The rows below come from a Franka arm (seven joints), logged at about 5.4 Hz.
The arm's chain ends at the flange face. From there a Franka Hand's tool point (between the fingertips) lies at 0.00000 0.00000 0.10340 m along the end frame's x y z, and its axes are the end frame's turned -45 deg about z.
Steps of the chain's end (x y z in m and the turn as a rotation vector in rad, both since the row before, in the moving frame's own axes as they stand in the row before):
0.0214 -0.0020 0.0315 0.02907 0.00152 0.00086
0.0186 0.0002 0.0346 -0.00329 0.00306 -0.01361
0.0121 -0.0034 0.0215 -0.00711 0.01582 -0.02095
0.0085 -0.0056 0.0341 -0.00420 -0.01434 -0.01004
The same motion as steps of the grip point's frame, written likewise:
0.0188 0.0117 0.0315 0.01948 0.02163 0.00086
0.0130 0.0138 0.0346 -0.00449 -0.00016 -0.01361
0.0116 0.0078 0.0215 -0.01621 0.00616 -0.02095
0.0086 0.0013 0.0341 0.00717 -0.01311 -0.01004

